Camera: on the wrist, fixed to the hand. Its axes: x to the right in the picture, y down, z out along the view.
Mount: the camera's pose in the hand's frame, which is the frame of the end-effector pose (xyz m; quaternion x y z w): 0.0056 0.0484 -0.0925 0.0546 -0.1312 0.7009 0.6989
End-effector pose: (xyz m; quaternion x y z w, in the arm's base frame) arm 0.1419 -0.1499 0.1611 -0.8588 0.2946 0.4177 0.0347
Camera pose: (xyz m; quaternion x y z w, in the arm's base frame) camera 0.1832 -0.2207 0.2260 0.3370 -0.8261 -0.4129 0.1830
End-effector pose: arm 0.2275 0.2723 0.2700 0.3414 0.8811 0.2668 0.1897
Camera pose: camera 0.2001 0.2750 0.3708 0.9015 0.3662 0.2265 0.0425
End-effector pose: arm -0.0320 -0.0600 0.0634 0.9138 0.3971 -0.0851 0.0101
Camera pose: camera 0.0206 -0.0811 0.1512 0.9064 -0.3689 -0.1940 0.0689
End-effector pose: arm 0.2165 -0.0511 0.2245 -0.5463 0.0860 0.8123 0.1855
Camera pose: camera 0.2746 -0.1260 0.1804 0.2048 -0.4630 -0.7647 0.3986
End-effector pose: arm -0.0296 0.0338 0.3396 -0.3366 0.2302 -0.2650 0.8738
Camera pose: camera -0.0642 0.0178 0.2422 -0.0610 0.2677 0.4588 0.8450
